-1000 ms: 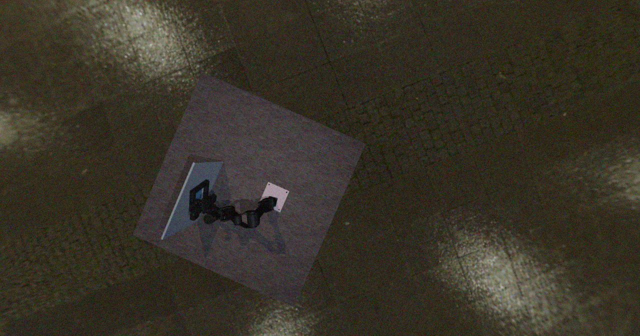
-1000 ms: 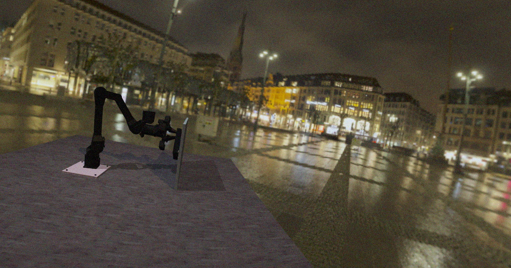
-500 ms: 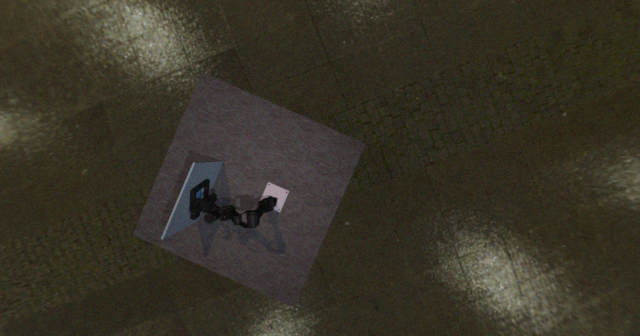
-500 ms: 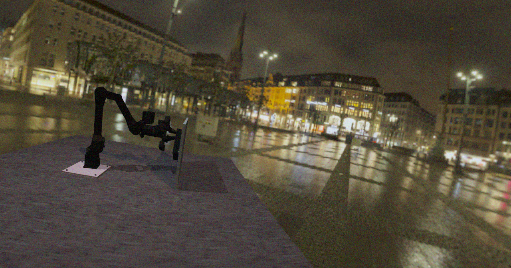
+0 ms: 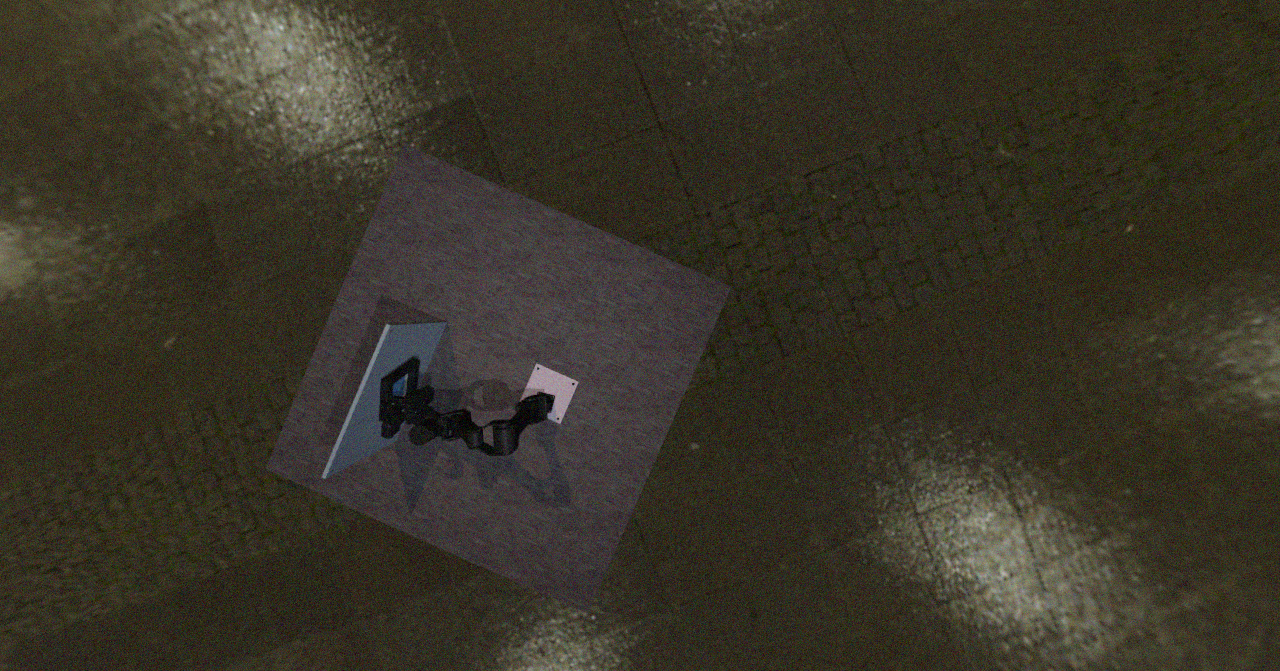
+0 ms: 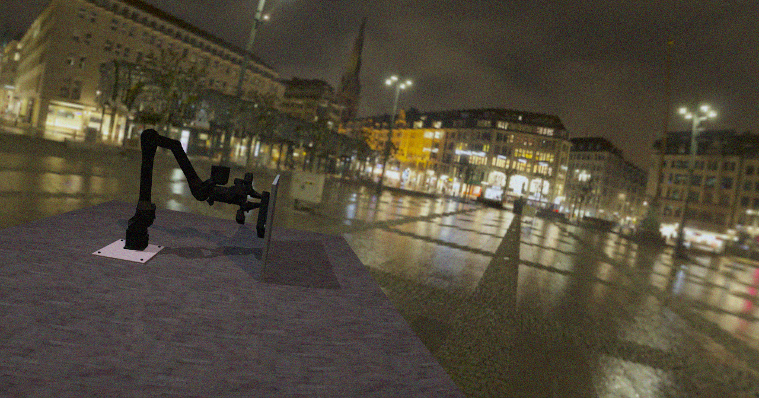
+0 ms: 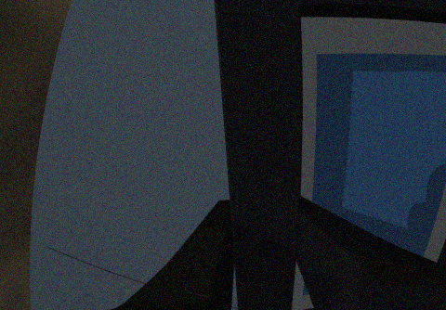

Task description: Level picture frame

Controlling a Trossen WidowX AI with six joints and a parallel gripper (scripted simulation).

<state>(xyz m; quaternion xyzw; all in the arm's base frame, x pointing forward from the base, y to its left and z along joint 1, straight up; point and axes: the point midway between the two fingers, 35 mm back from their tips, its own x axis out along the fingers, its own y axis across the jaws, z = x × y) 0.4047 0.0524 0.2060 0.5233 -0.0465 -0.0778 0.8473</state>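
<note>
The picture frame lies 5 cm below my gripper tip and 2 cm to the right of it. The rest, counted from my gripper tip: wall panel 6 cm below, 1 cm to the right, 1 cm ahead.
</note>
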